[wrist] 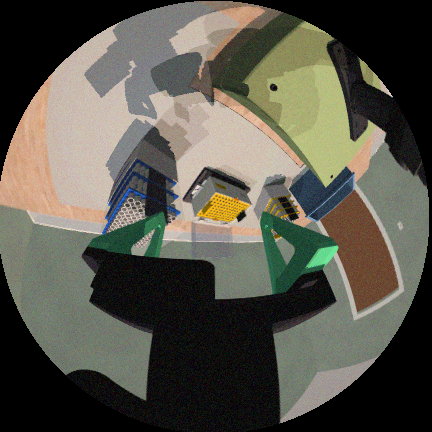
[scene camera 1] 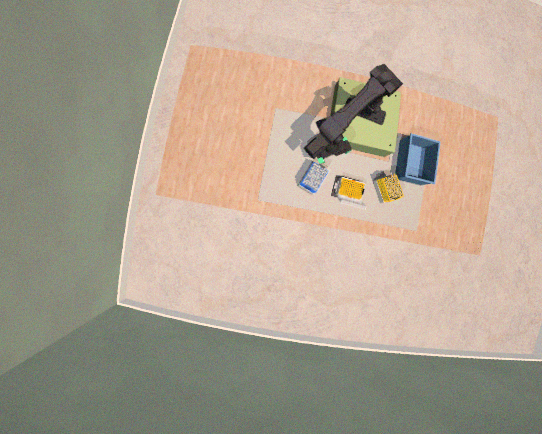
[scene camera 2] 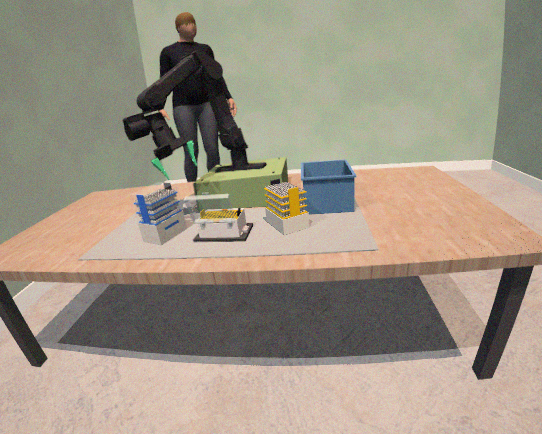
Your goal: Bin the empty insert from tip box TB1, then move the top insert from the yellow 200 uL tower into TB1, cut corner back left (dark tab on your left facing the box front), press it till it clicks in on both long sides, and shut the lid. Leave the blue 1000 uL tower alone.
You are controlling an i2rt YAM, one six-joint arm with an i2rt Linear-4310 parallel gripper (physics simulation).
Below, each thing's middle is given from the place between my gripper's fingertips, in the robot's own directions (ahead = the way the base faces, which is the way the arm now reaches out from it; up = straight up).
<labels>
The yellow insert (wrist: 221, 207) is 15 cm to the left of my hand, 11 cm below it and 8 cm ahead of it. Round my hand: blue bin (scene camera 2: 330, 185): 43 cm to the left, 17 cm behind, 11 cm below; then lid (wrist: 208, 239): 15 cm to the left, 15 cm ahead, 6 cm below.
</labels>
